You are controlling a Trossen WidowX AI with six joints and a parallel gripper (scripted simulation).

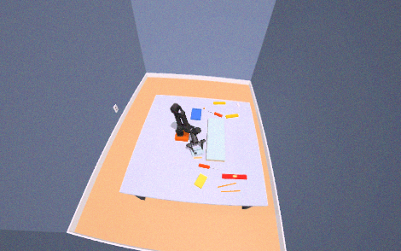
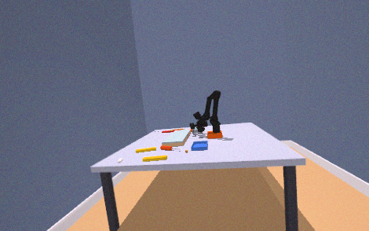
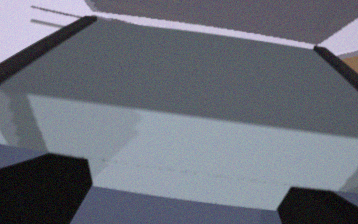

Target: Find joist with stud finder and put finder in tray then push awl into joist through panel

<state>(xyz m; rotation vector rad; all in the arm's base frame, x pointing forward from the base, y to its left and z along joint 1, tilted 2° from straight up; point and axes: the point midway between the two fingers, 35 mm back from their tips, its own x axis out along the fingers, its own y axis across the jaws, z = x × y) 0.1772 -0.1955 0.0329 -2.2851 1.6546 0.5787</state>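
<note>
Right now my gripper tip is 60 mm above the awl, 40 mm past it and 30 mm to the left of it. From my gripper tip the other things lie so: red level 330 mm ahead, 230 mm to the right, 50 mm below; then stud finder 10 mm below, 10 mm behind; then yellow block 260 mm to the right, 50 mm below, 20 mm ahead.
</note>
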